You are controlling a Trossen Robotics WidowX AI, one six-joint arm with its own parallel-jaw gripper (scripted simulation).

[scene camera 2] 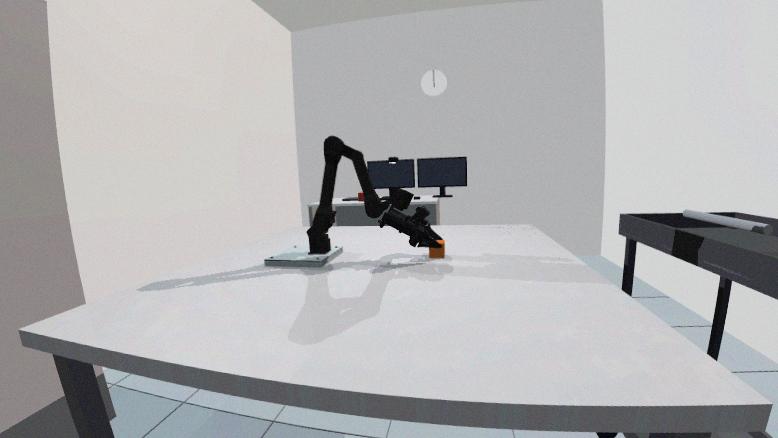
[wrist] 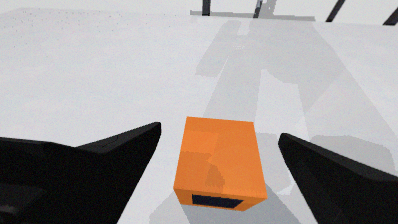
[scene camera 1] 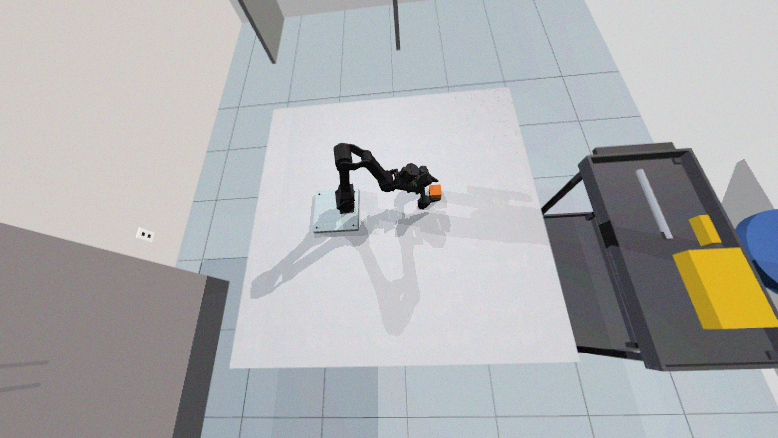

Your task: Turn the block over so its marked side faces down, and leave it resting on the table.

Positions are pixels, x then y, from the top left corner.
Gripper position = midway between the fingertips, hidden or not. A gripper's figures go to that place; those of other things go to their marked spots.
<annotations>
My gripper (wrist: pixel 219 133) is 11 cm from the lens. An orange block (wrist: pixel 219 166): 9 cm from the lens.
</annotations>
